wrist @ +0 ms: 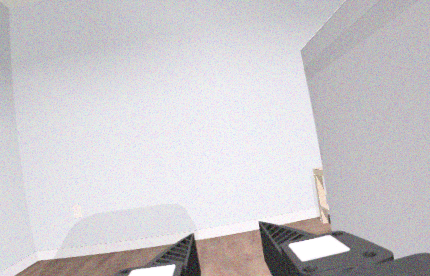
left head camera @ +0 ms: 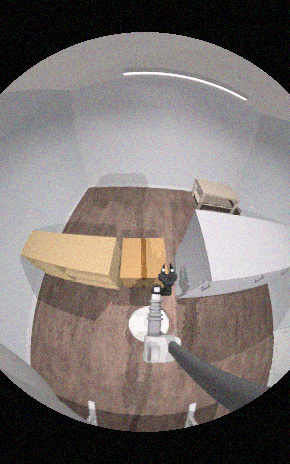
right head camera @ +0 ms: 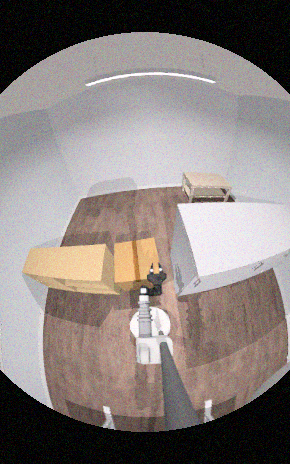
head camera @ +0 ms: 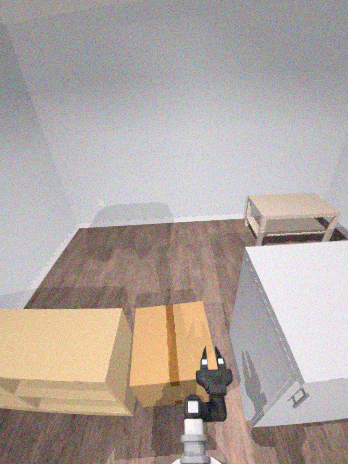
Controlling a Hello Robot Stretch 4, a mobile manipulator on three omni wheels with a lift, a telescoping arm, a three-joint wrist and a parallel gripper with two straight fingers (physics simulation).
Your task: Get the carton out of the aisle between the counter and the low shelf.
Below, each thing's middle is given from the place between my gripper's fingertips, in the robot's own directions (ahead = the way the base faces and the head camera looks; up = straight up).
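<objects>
Carton [head camera: 168, 342]: my gripper 180 mm short of it, 190 mm to the right of it, 470 mm above it.
</objects>
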